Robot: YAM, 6 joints.
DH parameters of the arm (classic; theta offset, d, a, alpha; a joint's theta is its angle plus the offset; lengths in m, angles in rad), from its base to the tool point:
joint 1: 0 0.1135 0.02 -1.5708
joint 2: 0 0 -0.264 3.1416
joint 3: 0.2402 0 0.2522 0
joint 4: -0.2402 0 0.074 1.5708
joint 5: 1.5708 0 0 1.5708
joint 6: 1.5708 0.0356 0 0
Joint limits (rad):
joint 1: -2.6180..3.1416
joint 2: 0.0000..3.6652
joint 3: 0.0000..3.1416
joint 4: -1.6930..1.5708
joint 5: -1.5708..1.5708
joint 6: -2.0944..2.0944
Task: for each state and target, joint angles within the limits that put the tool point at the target. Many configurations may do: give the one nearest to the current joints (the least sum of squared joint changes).
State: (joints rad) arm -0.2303 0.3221 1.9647 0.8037 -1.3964 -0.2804
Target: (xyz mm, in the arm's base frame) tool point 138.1 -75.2 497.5
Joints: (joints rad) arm -0.7243 0.9725 1.1720 0.6284 -1.4176 -0.2804
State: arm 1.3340 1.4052 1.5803 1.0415 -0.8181 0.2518
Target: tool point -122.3 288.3 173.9
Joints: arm 1.8814 1.6650 0.6125 0.8485 -0.9205 0.2518
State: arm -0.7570 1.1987 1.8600 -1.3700 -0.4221 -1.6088
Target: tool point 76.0 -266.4 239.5
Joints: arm -1.3341 1.6677 1.3053 -1.3863 -0.3265 -1.6088
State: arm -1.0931 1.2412 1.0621 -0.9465 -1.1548 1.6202
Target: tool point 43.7 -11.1 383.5
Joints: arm -1.0661 0.5117 1.1156 -1.1802 -1.1778 1.6202
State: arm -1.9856 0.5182 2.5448 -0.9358 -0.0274 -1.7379
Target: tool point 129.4 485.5 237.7
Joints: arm -1.8300 0.0000 2.8426 -1.2108 -0.0179 -1.7379
